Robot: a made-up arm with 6 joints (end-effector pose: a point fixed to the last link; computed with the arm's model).
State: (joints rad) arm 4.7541 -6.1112 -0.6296 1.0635 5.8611 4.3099
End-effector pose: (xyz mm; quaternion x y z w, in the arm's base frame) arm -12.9 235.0 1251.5 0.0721 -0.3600 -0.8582 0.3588
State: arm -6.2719 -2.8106 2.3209 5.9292 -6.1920 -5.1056
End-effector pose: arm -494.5 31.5 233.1 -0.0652 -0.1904 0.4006 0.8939
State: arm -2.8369 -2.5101 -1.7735 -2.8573 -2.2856 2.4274
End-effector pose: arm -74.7 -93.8 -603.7 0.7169 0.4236 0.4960 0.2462
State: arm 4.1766 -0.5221 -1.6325 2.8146 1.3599 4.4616
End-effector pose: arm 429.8 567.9 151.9 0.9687 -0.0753 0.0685 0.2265
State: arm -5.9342 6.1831 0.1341 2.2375 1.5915 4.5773
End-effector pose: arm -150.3 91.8 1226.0 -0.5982 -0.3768 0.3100 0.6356
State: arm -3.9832 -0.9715 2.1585 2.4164 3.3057 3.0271
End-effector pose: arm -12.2 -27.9 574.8 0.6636 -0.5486 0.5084 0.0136
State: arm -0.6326 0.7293 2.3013 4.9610 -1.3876 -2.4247
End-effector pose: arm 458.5 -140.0 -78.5 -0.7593 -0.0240 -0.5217 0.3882
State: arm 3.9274 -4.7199 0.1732 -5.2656 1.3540 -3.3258
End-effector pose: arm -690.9 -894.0 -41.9 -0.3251 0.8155 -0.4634 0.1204
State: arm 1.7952 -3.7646 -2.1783 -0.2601 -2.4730 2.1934
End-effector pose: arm -148.9 379.8 160.0 0.2971 0.8256 -0.4456 0.1776
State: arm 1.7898 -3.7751 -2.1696 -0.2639 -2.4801 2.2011
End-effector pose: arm -147.8 384.7 162.7 0.3048 0.8251 -0.4418 0.1765
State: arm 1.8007 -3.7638 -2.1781 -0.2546 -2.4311 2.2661
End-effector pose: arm -151.0 376.4 164.0 0.3193 0.8060 -0.4560 0.2014
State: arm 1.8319 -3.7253 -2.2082 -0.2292 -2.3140 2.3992
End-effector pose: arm -158.0 352.7 164.6 0.3379 0.7621 -0.4858 0.2627
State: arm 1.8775 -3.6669 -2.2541 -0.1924 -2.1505 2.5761
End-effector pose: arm -165.0 319.9 166.4 0.3514 0.6980 -0.5120 0.3566
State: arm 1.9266 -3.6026 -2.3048 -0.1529 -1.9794 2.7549
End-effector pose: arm -168.9 287.6 170.0 0.3529 0.6276 -0.5182 0.4617
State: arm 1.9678 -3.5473 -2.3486 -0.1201 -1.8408 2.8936
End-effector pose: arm -170.0 262.8 173.7 0.3444 0.5694 -0.5068 0.5480
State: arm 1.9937 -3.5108 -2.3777 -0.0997 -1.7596 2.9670
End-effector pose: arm -169.6 247.7 175.5 0.3334 0.5363 -0.4946 0.5972
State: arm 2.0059 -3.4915 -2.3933 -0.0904 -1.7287 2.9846
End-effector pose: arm -168.8 239.8 175.3 0.3247 0.5256 -0.4909 0.6143
